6 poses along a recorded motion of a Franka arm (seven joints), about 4.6 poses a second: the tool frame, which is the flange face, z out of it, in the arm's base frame.
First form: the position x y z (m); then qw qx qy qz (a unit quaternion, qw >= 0).
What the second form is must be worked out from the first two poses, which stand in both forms.
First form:
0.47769, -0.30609, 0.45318, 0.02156, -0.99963, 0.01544, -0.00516
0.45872, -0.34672, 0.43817, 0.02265, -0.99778, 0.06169, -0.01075
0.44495, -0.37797, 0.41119, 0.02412, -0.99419, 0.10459, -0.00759
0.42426, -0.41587, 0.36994, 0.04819, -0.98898, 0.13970, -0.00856
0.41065, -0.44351, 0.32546, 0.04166, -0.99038, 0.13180, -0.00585
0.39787, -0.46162, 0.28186, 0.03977, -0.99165, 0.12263, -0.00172
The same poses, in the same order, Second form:
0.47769, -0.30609, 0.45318, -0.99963, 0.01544, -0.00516, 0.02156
0.45872, -0.34672, 0.43817, -0.99778, 0.06169, -0.01075, 0.02265
0.44495, -0.37797, 0.41119, -0.99419, 0.10459, -0.00759, 0.02412
0.42426, -0.41587, 0.36994, -0.98898, 0.13970, -0.00856, 0.04819
0.41065, -0.44351, 0.32546, -0.99038, 0.13180, -0.00585, 0.04166
0.39787, -0.46162, 0.28186, -0.99165, 0.12263, -0.00172, 0.03977

